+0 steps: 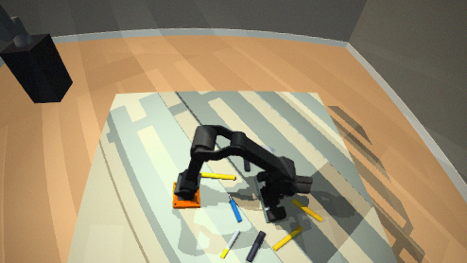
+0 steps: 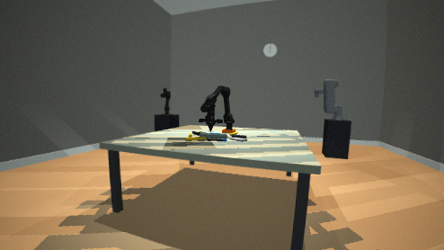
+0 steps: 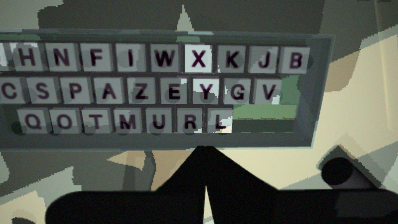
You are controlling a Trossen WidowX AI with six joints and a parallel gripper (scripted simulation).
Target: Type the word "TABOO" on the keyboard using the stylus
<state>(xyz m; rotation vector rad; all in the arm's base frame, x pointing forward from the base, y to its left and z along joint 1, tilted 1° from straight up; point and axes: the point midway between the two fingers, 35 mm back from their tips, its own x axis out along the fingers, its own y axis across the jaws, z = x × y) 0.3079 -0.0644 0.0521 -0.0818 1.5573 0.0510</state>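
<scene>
Right now the blue stylus is 12 cm behind my gripper tip, 3 cm below it and 2 cm to the left of it. Round my gripper tip: blue-tipped dark pen: 15 cm ahead, 14 cm to the left, 3 cm below; then white-and-yellow pen: 16 cm behind, 15 cm to the right, 3 cm below; then grey stylus tip: 13 cm behind, 5 cm to the left, 3 cm below.
</scene>
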